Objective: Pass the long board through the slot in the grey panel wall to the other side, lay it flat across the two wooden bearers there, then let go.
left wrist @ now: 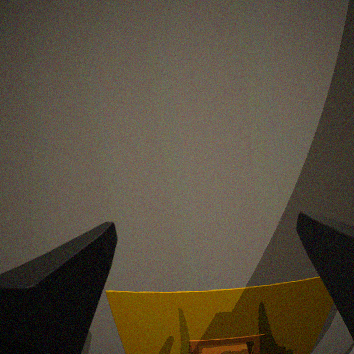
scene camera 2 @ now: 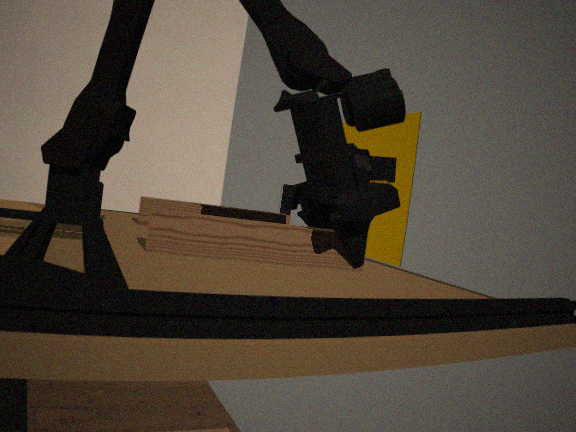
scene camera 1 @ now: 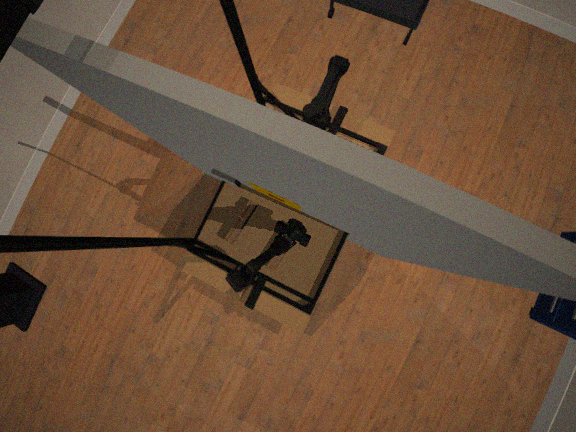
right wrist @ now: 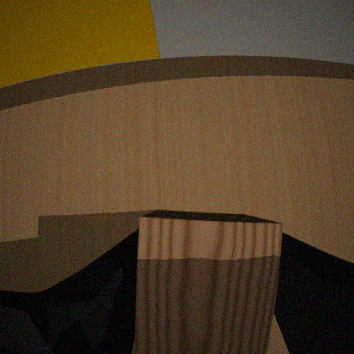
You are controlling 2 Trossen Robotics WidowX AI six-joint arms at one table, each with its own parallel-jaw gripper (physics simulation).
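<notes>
The long board (scene camera 2: 225, 242) (right wrist: 207, 240) lies low along the table top, its end towards the grey panel wall (scene camera 1: 300, 160) (scene camera 2: 475, 150) (left wrist: 175, 150). My right gripper (scene camera 2: 337, 241) (right wrist: 199, 232) is shut on the board near that end, one finger at each side. A yellow plate (scene camera 2: 392, 235) (scene camera 1: 275, 195) (right wrist: 75, 35) marks the wall; its slot is mostly hidden behind the gripper in scene camera 2. In the left wrist view, my left gripper (left wrist: 208, 227) is open and empty before the wall, with the slot's orange frame (left wrist: 225, 338) at the bottom edge. The bearers do not show.
A second wooden piece (scene camera 2: 170, 206) lies behind the long board. The table top (scene camera 2: 210, 280) has a black rail (scene camera 2: 300, 317) along its edge. The left arm (scene camera 1: 327, 95) stands beyond the wall in scene camera 1.
</notes>
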